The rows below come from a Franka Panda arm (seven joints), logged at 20 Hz.
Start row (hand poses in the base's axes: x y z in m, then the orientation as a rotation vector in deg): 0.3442 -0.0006 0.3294 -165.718 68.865 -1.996
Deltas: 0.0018 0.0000 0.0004 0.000 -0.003 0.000; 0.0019 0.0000 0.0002 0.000 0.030 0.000; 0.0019 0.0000 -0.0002 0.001 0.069 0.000; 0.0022 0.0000 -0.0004 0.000 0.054 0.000; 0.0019 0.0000 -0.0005 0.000 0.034 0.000; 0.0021 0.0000 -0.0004 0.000 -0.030 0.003; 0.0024 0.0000 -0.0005 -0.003 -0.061 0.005; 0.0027 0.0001 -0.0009 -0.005 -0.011 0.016; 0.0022 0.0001 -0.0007 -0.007 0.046 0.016
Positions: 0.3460 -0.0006 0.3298 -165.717 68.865 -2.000; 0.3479 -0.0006 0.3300 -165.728 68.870 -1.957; 0.3498 -0.0006 0.3298 -165.753 68.880 -1.857; 0.3520 -0.0006 0.3294 -165.773 68.888 -1.779; 0.3539 -0.0006 0.3289 -165.785 68.893 -1.730; 0.3560 -0.0006 0.3285 -165.776 68.884 -1.773; 0.3584 -0.0006 0.3280 -165.759 68.868 -1.863; 0.3611 -0.0005 0.3271 -165.769 68.845 -1.882; 0.3633 -0.0004 0.3264 -165.801 68.831 -1.820
